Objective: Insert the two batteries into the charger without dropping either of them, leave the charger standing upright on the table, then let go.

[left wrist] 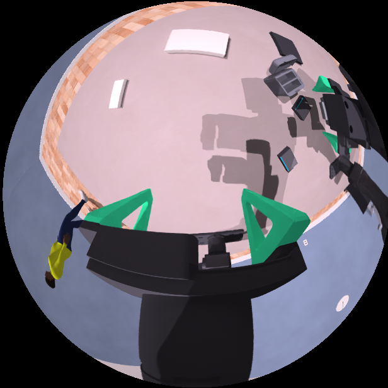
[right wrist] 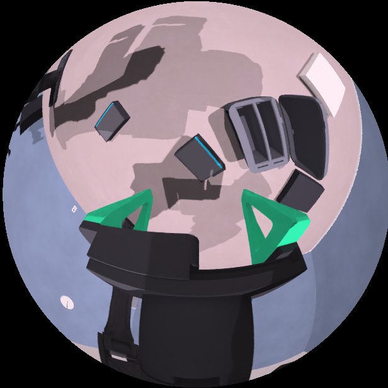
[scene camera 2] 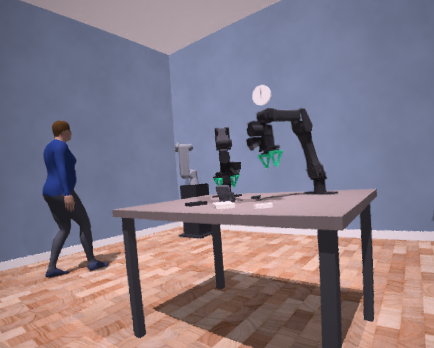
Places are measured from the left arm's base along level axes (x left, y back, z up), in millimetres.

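Pixels of known places: left gripper, fingertip midpoint: (scene camera 2: 271,167); left arm's base, link origin: (scene camera 2: 320,193).
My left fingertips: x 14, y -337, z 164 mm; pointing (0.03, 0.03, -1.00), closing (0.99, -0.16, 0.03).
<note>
For each thing: its top centre in the pictures, then the offset to it from my left fingertips. "spot": a spot on its surface instead. Level surfaces: height alone.
- grey charger, surface spot: (scene camera 2: 224,193) spot: dy -181, dx -169, dz -112 mm
- dark flat block, top centre: (scene camera 2: 195,202) dy -303, dx -267, dz -149 mm
- white slab, top centre: (scene camera 2: 223,203) dy -260, dx -38, dz -146 mm
- small white bar, top centre: (scene camera 2: 263,204) dy -176, dx +151, dz -150 mm
- table, surface height: dz -164 mm
The grey charger (scene camera 2: 224,193) (left wrist: 286,82) (right wrist: 263,132) stands upright on the table with its lid (right wrist: 304,137) open; its two slots look empty. One dark battery with a blue stripe (left wrist: 301,107) (right wrist: 201,157) lies beside the charger. The second battery (left wrist: 287,159) (right wrist: 112,121) lies farther from it. My right gripper (scene camera 2: 226,182) (right wrist: 196,193) is open and empty, low above the table near the first battery. My left gripper (scene camera 2: 270,161) (left wrist: 196,193) is open and empty, high above the table at the right in the scene view.
A dark flat block (scene camera 2: 196,203) (left wrist: 286,47) (right wrist: 300,191) lies beside the charger. A white slab (scene camera 2: 223,205) (left wrist: 197,43) (right wrist: 323,85) and a small white bar (scene camera 2: 263,205) (left wrist: 118,93) lie on the table (scene camera 2: 295,212). A person (scene camera 2: 61,170) stands at the left in the scene view.
</note>
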